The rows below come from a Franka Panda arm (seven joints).
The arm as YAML. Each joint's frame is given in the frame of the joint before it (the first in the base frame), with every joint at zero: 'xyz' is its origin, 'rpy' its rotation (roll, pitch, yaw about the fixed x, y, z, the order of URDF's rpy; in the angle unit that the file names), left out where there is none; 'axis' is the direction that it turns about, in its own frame. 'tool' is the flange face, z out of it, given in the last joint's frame.
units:
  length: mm
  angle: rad
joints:
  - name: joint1
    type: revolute
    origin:
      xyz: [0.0, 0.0, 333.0]
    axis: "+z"
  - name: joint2
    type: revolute
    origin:
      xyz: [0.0, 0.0, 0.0]
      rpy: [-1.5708, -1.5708, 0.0]
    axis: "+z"
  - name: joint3
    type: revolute
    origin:
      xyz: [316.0, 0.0, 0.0]
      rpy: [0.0, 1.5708, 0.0]
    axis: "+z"
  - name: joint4
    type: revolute
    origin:
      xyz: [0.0, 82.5, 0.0]
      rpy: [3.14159, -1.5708, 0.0]
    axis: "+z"
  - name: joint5
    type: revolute
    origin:
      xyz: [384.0, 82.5, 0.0]
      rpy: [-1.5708, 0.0, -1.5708]
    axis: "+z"
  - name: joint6
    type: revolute
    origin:
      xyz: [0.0, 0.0, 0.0]
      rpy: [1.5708, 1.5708, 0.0]
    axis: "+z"
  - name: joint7
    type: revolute
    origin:
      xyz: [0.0, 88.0, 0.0]
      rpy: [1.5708, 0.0, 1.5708]
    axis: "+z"
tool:
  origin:
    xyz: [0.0, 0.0, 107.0]
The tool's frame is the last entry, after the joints.
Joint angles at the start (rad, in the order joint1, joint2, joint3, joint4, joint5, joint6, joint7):
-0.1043, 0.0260, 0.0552, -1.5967, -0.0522, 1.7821, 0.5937
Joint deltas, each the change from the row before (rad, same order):
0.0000, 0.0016, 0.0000, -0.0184, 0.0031, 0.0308, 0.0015
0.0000, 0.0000, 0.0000, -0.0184, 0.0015, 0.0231, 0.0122
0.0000, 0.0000, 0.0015, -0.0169, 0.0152, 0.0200, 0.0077
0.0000, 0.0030, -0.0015, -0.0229, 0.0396, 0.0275, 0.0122
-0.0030, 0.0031, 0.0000, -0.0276, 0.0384, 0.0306, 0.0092
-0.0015, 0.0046, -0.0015, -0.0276, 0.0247, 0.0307, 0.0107
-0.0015, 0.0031, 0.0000, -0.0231, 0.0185, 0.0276, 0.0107
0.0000, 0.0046, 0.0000, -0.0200, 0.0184, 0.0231, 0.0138
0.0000, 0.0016, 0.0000, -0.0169, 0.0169, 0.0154, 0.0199
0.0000, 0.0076, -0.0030, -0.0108, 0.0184, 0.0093, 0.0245
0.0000, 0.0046, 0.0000, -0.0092, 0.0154, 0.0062, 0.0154
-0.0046, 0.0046, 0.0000, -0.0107, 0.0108, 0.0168, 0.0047
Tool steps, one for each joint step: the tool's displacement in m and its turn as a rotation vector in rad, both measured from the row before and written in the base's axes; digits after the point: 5 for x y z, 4 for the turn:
0.00268, 0.00029, -0.00680, 0.0030, -0.0110, -0.0001
0.00138, 0.00019, -0.00668, 0.0034, -0.0054, -0.0110
0.00113, 0.00212, -0.00632, 0.0164, -0.0042, -0.0068
0.00211, 0.00206, -0.01027, 0.0415, -0.0037, -0.0179
0.00178, 0.00082, -0.01225, 0.0396, -0.0017, -0.0185
0.00172, -0.00040, -0.01313, 0.0262, 0.0008, -0.0197
0.00115, -0.00003, -0.01035, 0.0197, -0.0016, -0.0180
0.00116, 0.00077, -0.01016, 0.0202, 0.0017, -0.0200
-0.00002, 0.00079, -0.00764, 0.0198, 0.0042, -0.0255
0.00110, -0.00097, -0.00878, 0.0225, 0.0109, -0.0331
0.00039, 0.00071, -0.00653, 0.0178, 0.0087, -0.0203
0.00092, -0.00259, -0.00623, 0.0104, -0.0012, -0.0151

